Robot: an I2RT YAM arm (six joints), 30 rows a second.
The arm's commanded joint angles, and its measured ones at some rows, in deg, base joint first. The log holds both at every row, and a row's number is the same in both.
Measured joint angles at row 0: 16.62 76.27 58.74 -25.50 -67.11 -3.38
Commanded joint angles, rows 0 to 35: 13.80 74.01 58.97 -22.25 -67.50 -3.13; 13.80 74.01 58.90 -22.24 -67.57 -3.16; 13.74 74.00 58.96 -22.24 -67.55 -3.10; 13.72 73.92 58.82 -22.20 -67.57 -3.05; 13.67 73.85 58.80 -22.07 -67.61 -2.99; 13.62 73.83 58.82 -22.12 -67.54 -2.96; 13.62 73.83 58.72 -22.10 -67.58 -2.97; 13.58 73.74 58.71 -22.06 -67.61 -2.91; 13.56 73.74 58.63 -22.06 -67.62 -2.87; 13.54 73.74 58.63 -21.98 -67.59 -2.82; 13.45 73.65 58.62 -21.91 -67.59 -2.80; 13.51 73.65 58.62 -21.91 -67.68 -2.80; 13.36 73.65 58.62 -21.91 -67.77 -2.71; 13.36 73.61 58.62 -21.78 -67.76 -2.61; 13.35 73.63 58.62 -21.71 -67.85 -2.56; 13.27 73.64 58.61 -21.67 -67.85 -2.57; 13.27 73.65 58.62 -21.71 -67.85 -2.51; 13.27 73.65 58.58 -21.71 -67.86 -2.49; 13.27 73.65 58.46 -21.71 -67.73 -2.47; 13.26 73.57 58.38 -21.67 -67.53 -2.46; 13.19 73.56 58.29 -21.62 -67.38 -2.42; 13.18 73.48 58.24 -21.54 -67.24 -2.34; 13.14 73.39 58.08 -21.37 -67.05 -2.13; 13.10 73.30 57.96 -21.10 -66.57 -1.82; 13.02 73.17 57.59 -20.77 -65.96 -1.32; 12.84 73.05 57.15 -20.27 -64.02 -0.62; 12.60 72.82 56.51 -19.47 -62.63 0.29; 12.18 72.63 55.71 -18.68 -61.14 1.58; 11.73 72.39 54.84 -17.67 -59.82 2.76; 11.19 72.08 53.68 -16.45 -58.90 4.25; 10.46 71.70 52.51 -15.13 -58.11 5.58; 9.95 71.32 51.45 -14.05 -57.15 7.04; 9.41 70.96 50.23 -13.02 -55.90 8.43; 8.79 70.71 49.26 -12.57 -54.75 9.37; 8.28 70.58 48.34 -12.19 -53.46 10.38; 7.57 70.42 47.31 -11.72 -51.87 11.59
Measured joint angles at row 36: 8.71 71.53 49.08 -14.87 -57.10 6.81
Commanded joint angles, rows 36 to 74: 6.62 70.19 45.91 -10.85 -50.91 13.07; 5.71 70.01 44.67 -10.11 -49.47 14.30; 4.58 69.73 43.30 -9.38 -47.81 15.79; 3.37 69.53 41.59 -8.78 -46.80 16.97; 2.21 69.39 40.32 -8.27 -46.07 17.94; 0.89 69.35 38.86 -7.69 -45.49 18.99; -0.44 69.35 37.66 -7.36 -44.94 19.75; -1.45 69.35 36.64 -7.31 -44.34 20.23; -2.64 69.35 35.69 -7.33 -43.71 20.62; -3.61 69.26 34.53 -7.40 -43.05 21.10; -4.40 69.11 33.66 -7.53 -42.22 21.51; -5.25 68.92 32.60 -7.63 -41.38 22.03; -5.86 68.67 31.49 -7.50 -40.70 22.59; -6.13 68.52 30.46 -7.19 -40.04 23.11; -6.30 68.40 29.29 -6.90 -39.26 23.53; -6.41 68.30 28.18 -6.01 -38.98 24.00; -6.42 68.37 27.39 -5.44 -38.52 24.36; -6.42 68.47 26.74 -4.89 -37.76 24.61; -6.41 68.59 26.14 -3.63 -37.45 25.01; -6.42 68.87 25.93 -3.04 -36.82 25.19; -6.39 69.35 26.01 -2.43 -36.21 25.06; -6.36 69.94 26.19 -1.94 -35.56 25.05; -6.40 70.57 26.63 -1.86 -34.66 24.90; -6.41 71.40 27.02 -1.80 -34.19 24.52; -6.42 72.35 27.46 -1.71 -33.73 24.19; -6.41 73.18 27.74 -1.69 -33.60 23.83; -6.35 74.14 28.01 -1.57 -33.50 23.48; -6.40 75.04 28.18 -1.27 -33.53 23.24; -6.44 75.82 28.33 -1.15 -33.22 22.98; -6.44 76.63 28.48 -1.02 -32.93 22.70; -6.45 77.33 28.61 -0.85 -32.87 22.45; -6.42 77.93 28.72 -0.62 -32.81 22.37; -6.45 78.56 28.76 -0.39 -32.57 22.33; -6.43 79.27 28.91 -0.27 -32.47 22.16; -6.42 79.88 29.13 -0.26 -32.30 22.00; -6.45 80.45 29.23 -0.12 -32.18 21.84; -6.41 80.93 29.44 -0.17 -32.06 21.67; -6.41 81.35 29.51 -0.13 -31.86 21.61; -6.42 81.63 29.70 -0.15 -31.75 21.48
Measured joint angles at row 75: -6.15 80.79 28.16 -1.10 -33.04 22.70
